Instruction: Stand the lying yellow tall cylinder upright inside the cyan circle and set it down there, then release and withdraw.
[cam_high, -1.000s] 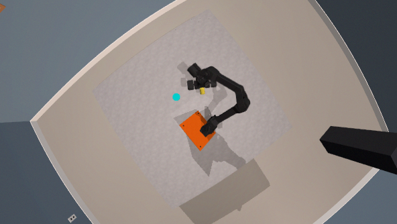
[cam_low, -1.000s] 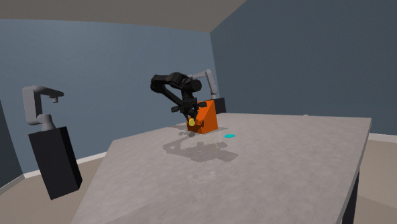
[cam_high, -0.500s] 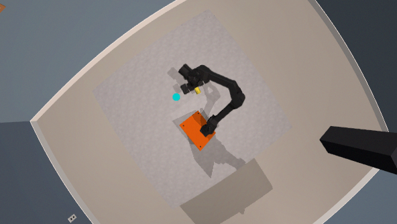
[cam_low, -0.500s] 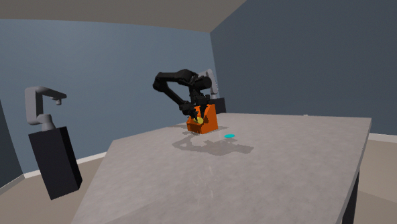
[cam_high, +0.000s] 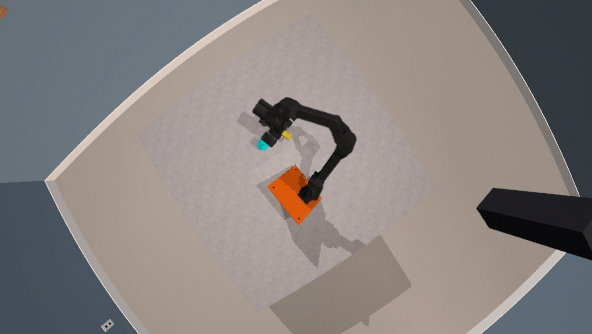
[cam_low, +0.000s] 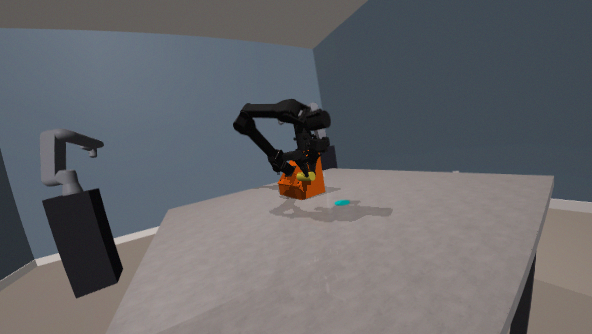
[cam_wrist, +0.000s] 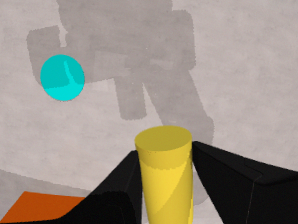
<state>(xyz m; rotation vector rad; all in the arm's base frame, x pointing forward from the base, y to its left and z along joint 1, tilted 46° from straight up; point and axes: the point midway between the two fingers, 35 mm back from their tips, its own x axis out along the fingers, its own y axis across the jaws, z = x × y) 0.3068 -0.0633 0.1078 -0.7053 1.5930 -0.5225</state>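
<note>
My gripper tip is now 20 mm past the yellow tall cylinder. Round my gripper tip: cyan circle: 30 mm ahead, 120 mm to the left, 140 mm below.
</note>
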